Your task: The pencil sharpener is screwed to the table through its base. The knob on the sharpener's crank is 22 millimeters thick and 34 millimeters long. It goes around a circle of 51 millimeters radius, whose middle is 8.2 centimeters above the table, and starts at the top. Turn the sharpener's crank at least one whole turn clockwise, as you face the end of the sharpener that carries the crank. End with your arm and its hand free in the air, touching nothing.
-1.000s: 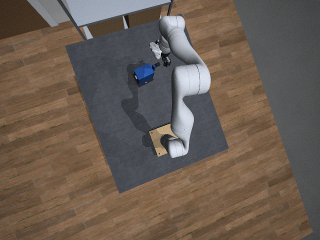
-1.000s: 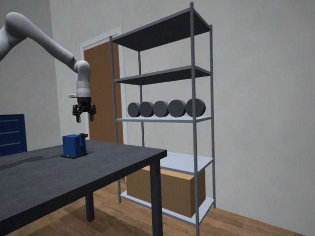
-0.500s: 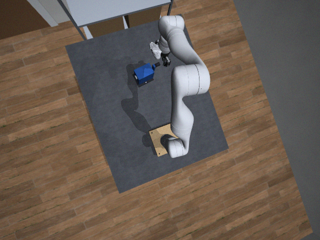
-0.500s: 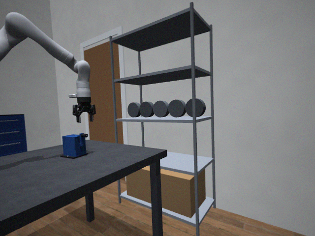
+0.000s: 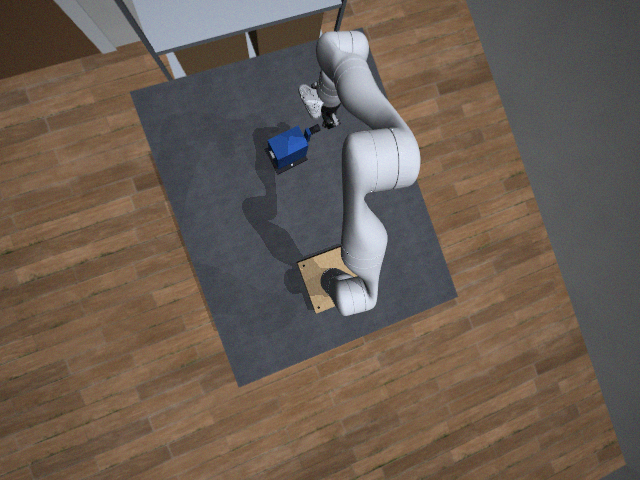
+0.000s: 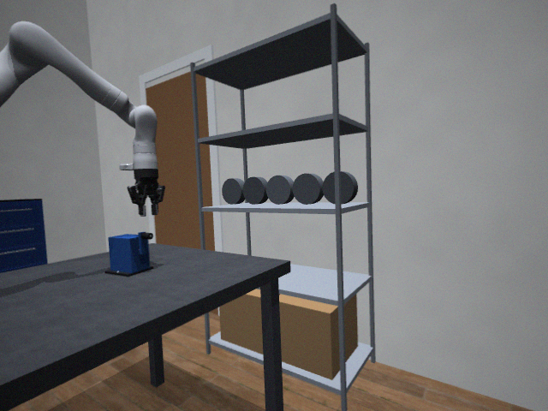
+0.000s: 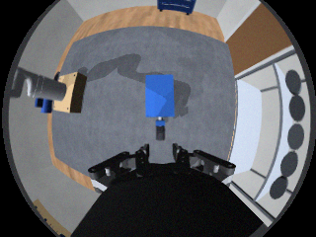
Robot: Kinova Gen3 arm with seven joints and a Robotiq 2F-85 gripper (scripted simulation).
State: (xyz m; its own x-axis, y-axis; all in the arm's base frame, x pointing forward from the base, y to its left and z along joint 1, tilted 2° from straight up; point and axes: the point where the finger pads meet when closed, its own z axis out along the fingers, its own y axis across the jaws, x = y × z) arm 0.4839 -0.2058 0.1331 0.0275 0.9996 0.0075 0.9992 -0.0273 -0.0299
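Right now my hand is 90 mm above the dark crank knob and 20 mm to the right of it. Also, from my hand: blue crank arm 90 mm below, 20 mm to the left.
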